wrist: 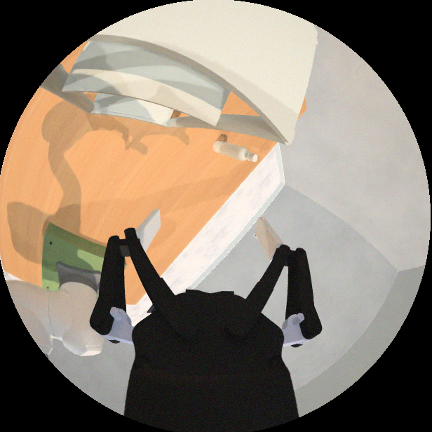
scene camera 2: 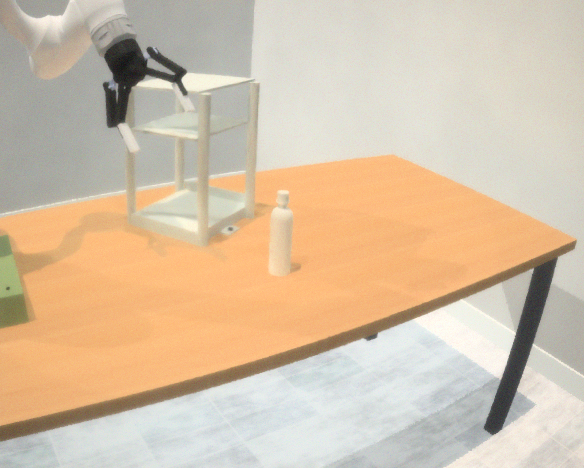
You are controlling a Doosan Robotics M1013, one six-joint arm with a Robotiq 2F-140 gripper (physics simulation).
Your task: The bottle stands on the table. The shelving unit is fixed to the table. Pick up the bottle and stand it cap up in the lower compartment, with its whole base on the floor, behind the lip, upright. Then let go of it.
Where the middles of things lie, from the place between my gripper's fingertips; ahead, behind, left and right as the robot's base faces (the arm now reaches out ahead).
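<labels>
There's a pale shelving unit (scene camera 2: 194, 214) here, and my gripper is 120 mm above it, 190 mm to the right of it and 180 mm short of it. There's a white bottle (scene camera 2: 281, 224) too, and that one's 210 mm below my hand, 190 mm ahead of it and 150 mm to the right of it.
</labels>
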